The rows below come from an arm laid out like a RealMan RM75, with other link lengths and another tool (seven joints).
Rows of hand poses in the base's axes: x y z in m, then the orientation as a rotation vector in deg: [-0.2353 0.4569 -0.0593 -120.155 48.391 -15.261]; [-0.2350 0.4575 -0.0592 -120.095 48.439 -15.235]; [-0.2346 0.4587 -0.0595 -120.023 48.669 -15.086]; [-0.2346 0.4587 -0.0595 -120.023 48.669 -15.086]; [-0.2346 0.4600 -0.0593 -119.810 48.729 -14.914]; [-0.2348 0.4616 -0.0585 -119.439 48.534 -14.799]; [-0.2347 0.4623 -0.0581 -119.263 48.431 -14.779]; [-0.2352 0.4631 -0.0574 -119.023 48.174 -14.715]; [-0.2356 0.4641 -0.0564 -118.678 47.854 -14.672]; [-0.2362 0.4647 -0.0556 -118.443 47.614 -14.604]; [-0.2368 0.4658 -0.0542 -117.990 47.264 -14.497]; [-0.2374 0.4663 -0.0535 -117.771 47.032 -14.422]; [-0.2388 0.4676 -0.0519 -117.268 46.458 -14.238]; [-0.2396 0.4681 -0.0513 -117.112 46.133 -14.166]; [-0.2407 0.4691 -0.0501 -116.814 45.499 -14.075]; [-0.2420 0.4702 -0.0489 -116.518 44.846 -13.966]
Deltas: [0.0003 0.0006 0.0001 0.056 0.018 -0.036]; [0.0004 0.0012 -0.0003 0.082 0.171 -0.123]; [0.0000 0.0000 0.0000 0.000 0.000 0.000]; [0.0000 0.0013 0.0002 0.241 0.069 -0.025]; [-0.0002 0.0016 0.0008 0.401 -0.126 0.101]; [0.0001 0.0007 0.0004 0.180 -0.086 0.043]; [-0.0005 0.0008 0.0007 0.275 -0.145 0.153]; [-0.0004 0.0010 0.0010 0.371 -0.218 0.168]; [-0.0006 0.0006 0.0008 0.269 -0.133 0.144]; [-0.0006 0.0011 0.0014 0.494 -0.223 0.191]; [-0.0006 0.0005 0.0007 0.255 -0.121 0.145]; [-0.0014 0.0013 0.0016 0.595 -0.288 0.366]; [-0.0008 0.0005 0.0006 0.209 -0.145 0.221]; [-0.0011 0.0010 0.0012 0.384 -0.313 0.415]; [-0.0013 0.0011 0.0012 0.390 -0.310 0.437]
